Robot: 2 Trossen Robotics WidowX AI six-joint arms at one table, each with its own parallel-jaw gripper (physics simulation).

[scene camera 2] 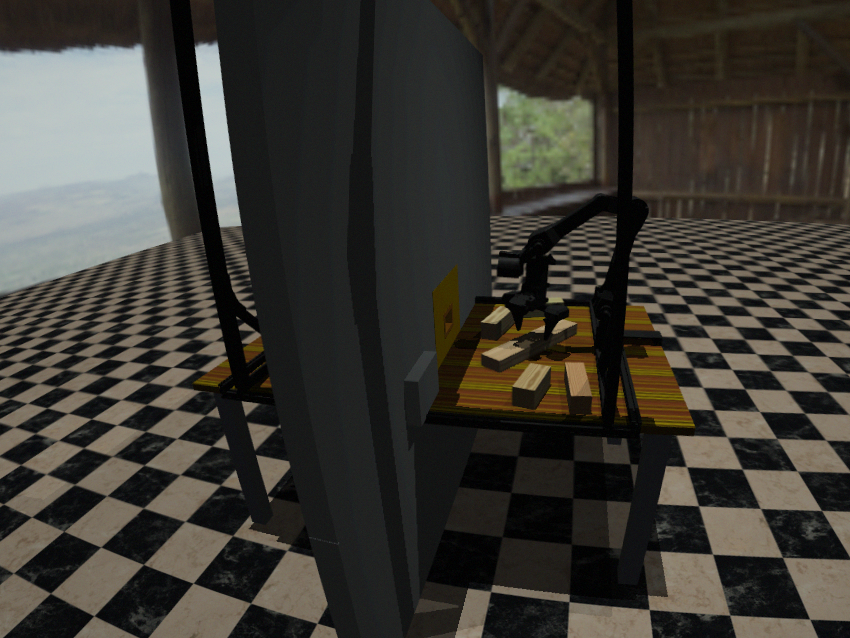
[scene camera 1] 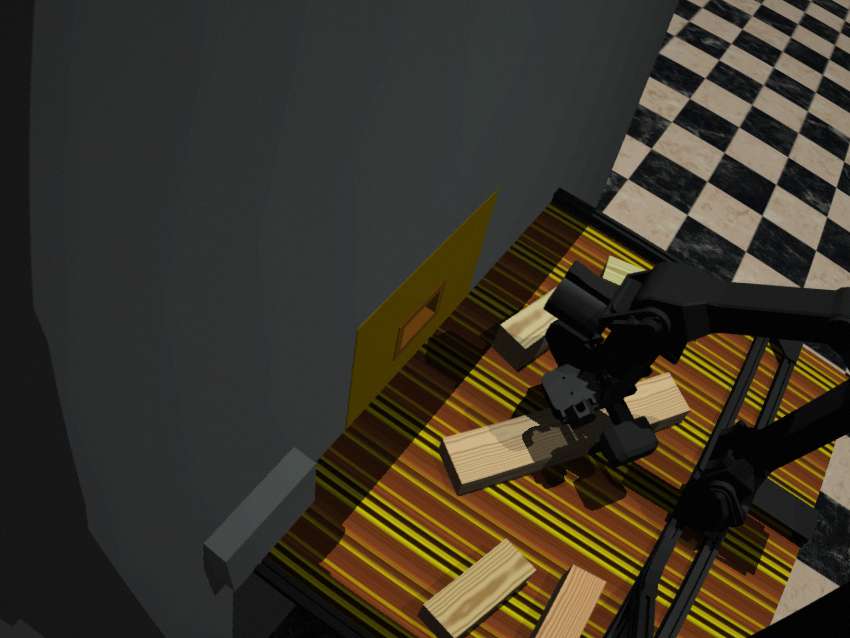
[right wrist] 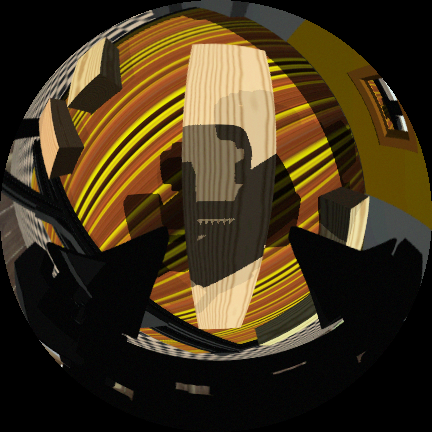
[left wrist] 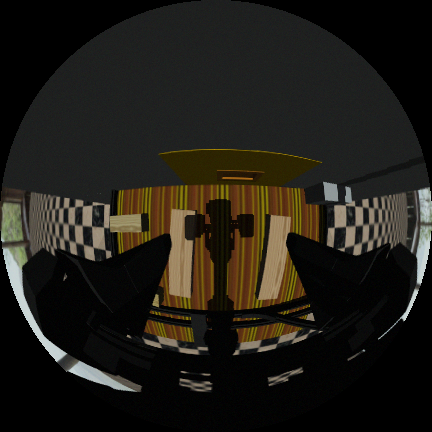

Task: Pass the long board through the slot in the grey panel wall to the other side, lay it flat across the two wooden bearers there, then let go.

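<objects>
The left gripper shows in the left wrist view [230, 239], while in the right wrist view it is out of frame. The right gripper appears in scene camera 1 [575, 421], and it is visible in scene camera 2 and in the right wrist view too. On the right gripper [scene camera 2: 549, 325], the spot is the same spot as on the right gripper [right wrist: 94, 254].
</objects>
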